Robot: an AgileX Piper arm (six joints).
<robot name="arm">
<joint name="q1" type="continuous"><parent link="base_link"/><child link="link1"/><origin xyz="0.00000 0.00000 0.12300"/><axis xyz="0 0 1"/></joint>
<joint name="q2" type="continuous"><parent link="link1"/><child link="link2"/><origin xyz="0.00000 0.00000 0.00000"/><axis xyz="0 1 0"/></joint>
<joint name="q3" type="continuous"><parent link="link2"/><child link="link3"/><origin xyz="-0.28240 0.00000 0.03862"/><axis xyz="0 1 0"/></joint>
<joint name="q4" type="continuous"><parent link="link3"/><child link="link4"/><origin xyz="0.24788 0.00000 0.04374"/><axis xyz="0.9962 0 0.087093"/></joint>
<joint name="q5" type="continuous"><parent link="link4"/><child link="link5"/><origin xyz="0.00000 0.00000 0.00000"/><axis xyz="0 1 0"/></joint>
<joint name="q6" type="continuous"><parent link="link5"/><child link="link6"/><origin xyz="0.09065 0.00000 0.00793"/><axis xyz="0.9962 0 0.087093"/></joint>
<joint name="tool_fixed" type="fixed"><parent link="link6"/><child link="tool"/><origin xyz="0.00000 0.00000 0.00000" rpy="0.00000 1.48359 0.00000"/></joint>
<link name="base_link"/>
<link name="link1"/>
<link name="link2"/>
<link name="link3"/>
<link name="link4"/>
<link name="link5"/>
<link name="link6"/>
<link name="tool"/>
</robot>
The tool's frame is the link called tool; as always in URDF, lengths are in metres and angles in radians. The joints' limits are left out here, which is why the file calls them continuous.
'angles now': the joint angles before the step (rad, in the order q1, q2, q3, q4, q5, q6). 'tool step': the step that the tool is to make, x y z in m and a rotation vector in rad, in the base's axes. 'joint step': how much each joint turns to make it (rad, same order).
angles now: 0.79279, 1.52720, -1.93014, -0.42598, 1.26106, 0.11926
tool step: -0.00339, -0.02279, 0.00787, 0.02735, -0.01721, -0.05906
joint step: -0.04718, -0.05070, 0.02573, -0.00396, 0.00003, 0.01627
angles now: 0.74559, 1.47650, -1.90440, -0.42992, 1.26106, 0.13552
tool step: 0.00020, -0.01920, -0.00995, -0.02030, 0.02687, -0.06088
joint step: -0.05088, -0.04814, 0.08635, -0.00612, -0.00001, 0.01154
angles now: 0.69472, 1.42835, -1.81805, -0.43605, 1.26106, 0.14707
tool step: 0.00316, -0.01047, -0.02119, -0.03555, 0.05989, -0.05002
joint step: -0.03684, -0.02748, 0.10396, -0.00246, 0.00000, 0.01865
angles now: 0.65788, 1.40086, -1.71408, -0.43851, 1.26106, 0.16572
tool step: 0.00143, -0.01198, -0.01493, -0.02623, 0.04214, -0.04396
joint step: -0.03930, -0.02498, 0.07714, 0.00000, 0.00003, 0.00674
